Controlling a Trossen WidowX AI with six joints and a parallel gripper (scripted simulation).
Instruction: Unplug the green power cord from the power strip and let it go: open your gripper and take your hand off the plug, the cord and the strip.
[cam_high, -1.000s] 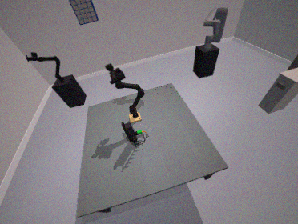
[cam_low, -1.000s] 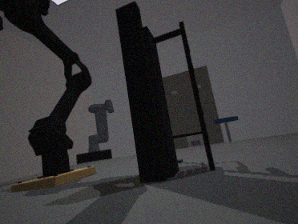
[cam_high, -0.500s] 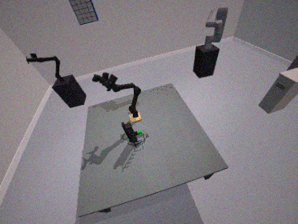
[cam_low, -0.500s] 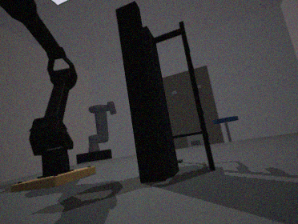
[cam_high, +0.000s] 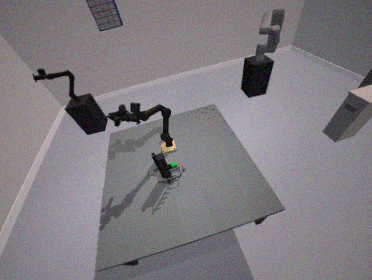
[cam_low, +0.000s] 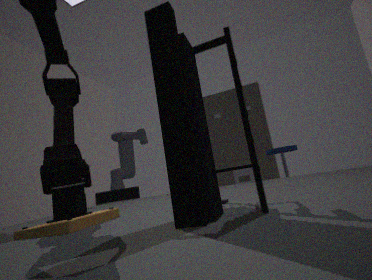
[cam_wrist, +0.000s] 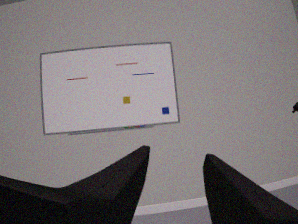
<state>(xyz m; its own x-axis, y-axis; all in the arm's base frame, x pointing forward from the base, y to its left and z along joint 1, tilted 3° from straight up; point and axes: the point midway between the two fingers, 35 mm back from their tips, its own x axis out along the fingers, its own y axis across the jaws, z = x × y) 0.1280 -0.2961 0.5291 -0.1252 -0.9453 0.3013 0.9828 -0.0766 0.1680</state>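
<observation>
Now: the green plug 45 cm below my gripper tip, 34 cm to the left of it and 23 cm ahead of it.
</observation>
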